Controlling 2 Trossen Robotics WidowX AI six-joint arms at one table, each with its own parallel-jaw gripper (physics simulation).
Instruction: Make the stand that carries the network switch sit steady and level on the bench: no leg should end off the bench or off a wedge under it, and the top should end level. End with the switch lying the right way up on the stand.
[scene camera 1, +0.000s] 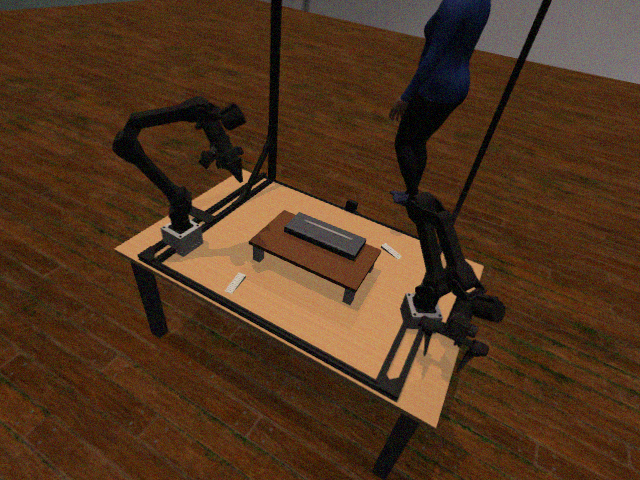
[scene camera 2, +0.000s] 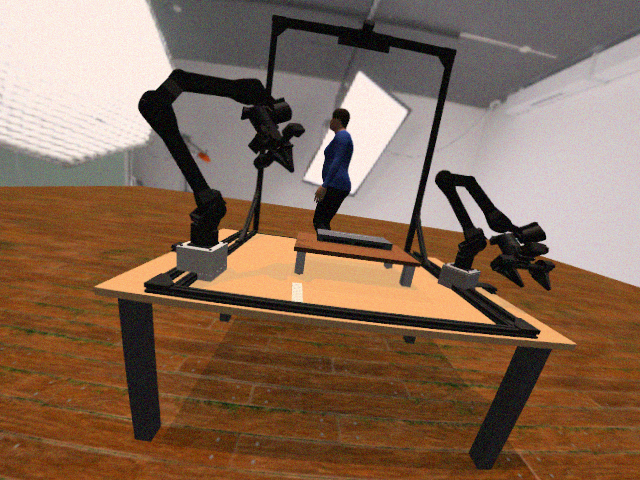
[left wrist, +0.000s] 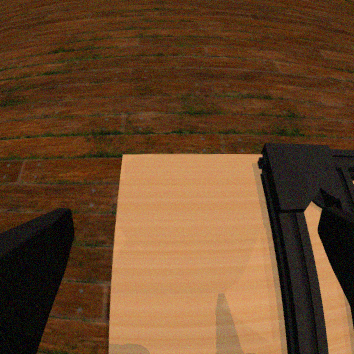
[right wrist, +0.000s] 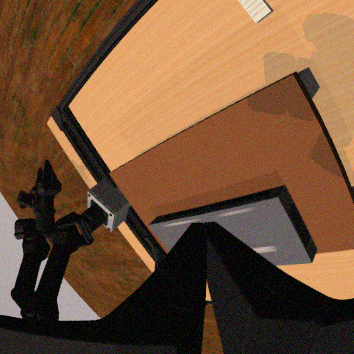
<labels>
left gripper: open, holds nothing
right gripper: shut, holds nothing
a network switch (scene camera 1: 346, 244): on a brown stand (scene camera 1: 272, 239)
</labels>
